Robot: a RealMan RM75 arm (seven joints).
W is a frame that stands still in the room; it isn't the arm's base.
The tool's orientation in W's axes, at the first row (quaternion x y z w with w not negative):
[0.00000 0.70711 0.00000 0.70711]
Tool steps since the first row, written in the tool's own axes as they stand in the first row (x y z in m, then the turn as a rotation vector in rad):
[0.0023 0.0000 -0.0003 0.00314 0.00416 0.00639]
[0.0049 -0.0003 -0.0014 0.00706 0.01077 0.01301]
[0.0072 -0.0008 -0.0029 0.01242 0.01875 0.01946]
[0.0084 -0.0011 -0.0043 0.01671 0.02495 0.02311]
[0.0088 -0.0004 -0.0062 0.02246 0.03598 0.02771]
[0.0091 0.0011 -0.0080 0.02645 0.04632 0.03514]
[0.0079 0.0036 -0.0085 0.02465 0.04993 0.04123]
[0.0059 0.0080 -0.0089 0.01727 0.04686 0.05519]
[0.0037 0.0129 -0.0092 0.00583 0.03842 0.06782]
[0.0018 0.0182 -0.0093 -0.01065 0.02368 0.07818]
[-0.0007 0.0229 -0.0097 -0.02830 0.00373 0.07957]
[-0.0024 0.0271 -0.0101 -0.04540 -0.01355 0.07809]
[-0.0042 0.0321 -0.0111 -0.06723 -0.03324 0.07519]
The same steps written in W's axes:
[-0.0003 0.0000 -0.0023 0.00639 0.00416 -0.00314]
[-0.0014 -0.0003 -0.0049 0.01301 0.01077 -0.00706]
[-0.0029 -0.0008 -0.0072 0.01946 0.01875 -0.01242]
[-0.0043 -0.0011 -0.0084 0.02311 0.02495 -0.01671]
[-0.0062 -0.0004 -0.0088 0.02771 0.03598 -0.02246]
[-0.0080 0.0011 -0.0091 0.03514 0.04632 -0.02645]
[-0.0085 0.0036 -0.0079 0.04123 0.04993 -0.02465]
[-0.0089 0.0080 -0.0059 0.05519 0.04686 -0.01727]
[-0.0092 0.0129 -0.0037 0.06782 0.03842 -0.00583]
[-0.0093 0.0182 -0.0018 0.07818 0.02368 0.01065]
[-0.0097 0.0229 0.0007 0.07957 0.00373 0.02830]
[-0.0101 0.0271 0.0024 0.07809 -0.01355 0.04540]
[-0.0111 0.0321 0.0042 0.07519 -0.03324 0.06723]

